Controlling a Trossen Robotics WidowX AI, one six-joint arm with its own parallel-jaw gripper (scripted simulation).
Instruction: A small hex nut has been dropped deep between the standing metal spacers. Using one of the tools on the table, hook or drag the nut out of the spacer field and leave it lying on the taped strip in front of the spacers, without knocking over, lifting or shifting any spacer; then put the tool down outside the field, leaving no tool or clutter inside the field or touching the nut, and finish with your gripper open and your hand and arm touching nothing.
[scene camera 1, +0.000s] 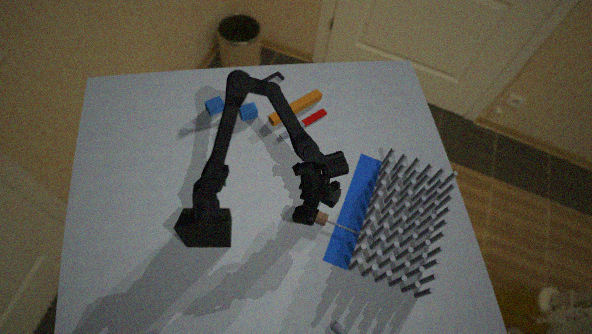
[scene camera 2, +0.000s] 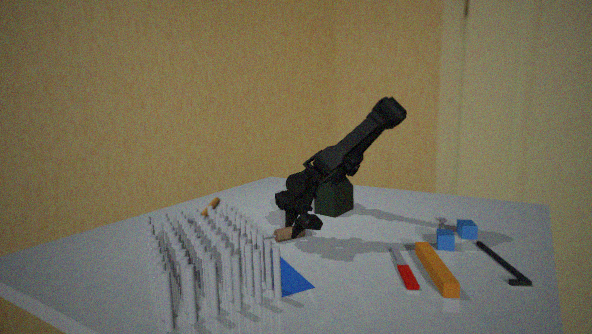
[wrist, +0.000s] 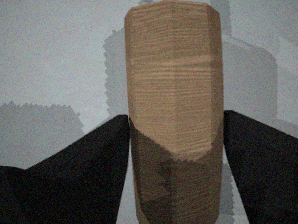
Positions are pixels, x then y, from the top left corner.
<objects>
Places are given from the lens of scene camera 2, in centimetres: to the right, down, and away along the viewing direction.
gripper (scene camera 2: 289, 234): -2, 20, 107
orange bar (scene camera 2: 449, 287): 31, 24, 73
blue taped strip (scene camera 2: 292, 282): -1, 26, 81
</objects>
